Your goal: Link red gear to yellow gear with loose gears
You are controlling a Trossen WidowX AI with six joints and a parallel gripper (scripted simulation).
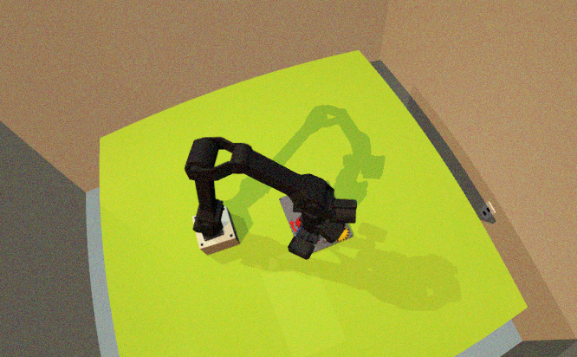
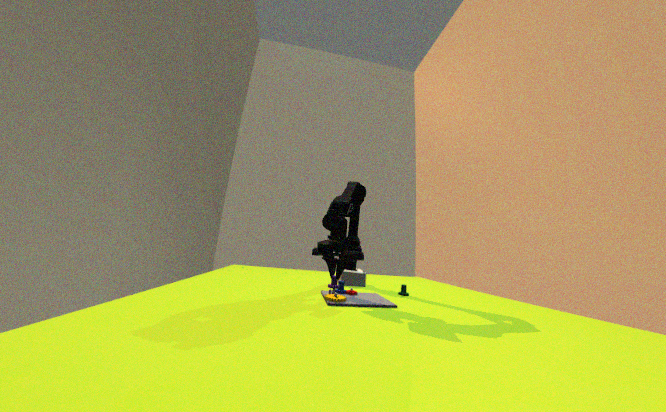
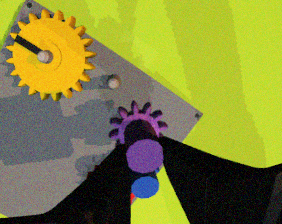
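Right now my gripper tip is 30 mm to the right of the blue gear, 30 mm above it and 20 mm past it. The rest, counted from my gripper tip: purple gear: 10 mm below; green gear: 300 mm to the left, 50 mm behind, 40 mm below; red gear: 70 mm to the left, 40 mm below, 10 mm behind.
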